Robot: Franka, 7 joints.
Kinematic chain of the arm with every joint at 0, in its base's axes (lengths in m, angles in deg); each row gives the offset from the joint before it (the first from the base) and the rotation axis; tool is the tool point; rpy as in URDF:
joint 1: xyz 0 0 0.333 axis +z
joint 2: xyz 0 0 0 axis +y
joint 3: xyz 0 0 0.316 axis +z
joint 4: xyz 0.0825 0 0 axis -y
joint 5: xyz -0.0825 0 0.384 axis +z
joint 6: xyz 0 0 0 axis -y
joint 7: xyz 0.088 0 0 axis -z
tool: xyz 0 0 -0.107 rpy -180 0 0
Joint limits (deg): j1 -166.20..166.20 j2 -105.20..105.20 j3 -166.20..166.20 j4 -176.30..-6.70 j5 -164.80..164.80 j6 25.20..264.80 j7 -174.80..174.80
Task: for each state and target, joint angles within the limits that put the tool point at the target. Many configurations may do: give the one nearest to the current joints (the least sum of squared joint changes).
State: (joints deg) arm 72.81 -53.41 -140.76 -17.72 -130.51 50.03 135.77
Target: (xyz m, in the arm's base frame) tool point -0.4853 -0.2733 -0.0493
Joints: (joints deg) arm 31.87 -99.97 -159.38 -49.13 -104.29 25.20 135.77
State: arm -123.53 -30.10 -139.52 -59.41 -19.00 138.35 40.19
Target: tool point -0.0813 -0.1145 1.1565
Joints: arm -119.46 8.50 -138.45 -6.70 -19.14 169.18 40.19
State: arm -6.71 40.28 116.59 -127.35 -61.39 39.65 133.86
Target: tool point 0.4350 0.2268 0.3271
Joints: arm -31.17 52.17 85.69 -114.35 -69.96 42.90 133.86
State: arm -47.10 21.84 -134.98 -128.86 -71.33 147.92 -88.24
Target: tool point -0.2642 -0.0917 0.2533
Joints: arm -21.76 38.55 -130.13 -175.32 -75.75 153.30 -88.24
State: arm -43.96 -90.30 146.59 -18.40 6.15 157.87 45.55
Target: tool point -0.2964 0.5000 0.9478
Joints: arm -56.41 -41.28 144.28 -9.44 8.05 159.26 45.55
